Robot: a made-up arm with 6 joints.
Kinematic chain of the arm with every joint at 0, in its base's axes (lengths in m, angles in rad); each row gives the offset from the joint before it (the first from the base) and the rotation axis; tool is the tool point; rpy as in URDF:
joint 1: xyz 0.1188 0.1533 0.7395 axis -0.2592 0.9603 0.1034
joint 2: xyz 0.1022 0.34 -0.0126 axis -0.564 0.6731 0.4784
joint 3: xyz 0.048 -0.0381 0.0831 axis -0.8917 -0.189 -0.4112
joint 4: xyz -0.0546 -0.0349 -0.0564 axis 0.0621 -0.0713 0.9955
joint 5: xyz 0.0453 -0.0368 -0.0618 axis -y
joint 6: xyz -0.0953 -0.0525 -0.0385 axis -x
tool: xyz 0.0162 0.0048 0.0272 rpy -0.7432 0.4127 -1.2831
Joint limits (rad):
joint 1: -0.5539..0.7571
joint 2: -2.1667..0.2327
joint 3: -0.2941..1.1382
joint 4: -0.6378..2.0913
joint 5: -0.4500..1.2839
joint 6: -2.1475..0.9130
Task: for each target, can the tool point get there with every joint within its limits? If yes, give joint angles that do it. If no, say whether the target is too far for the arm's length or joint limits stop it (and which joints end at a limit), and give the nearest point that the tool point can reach.
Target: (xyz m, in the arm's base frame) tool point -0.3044 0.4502 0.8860
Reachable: no: joint limits stop it (at a limit: joint 1, joint 3, joint 5) | nearest point -0.0534 0.3831 0.6747 | short by 0.335 m
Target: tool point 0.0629 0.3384 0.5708
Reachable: yes | joints 0.6388 -1.4405 0.6033 1.0912 -0.3126 0.0705
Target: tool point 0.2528 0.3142 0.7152
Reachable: yes | joints -0.0437 -0.2562 0.3421 1.0710 -0.1626 -0.3298
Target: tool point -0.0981 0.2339 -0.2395
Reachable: no: too far | nearest point 0.0209 0.4095 0.3684 | short by 0.644 m
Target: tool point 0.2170 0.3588 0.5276
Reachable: yes | joints 0.6312 -0.8552 0.0855 1.5036 0.1431 -1.4895
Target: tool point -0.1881 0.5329 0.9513
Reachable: no: joint limits stop it (at a limit: joint 1, joint 3, joint 5) | nearest point -0.0193 0.3835 0.7050 | short by 0.334 m
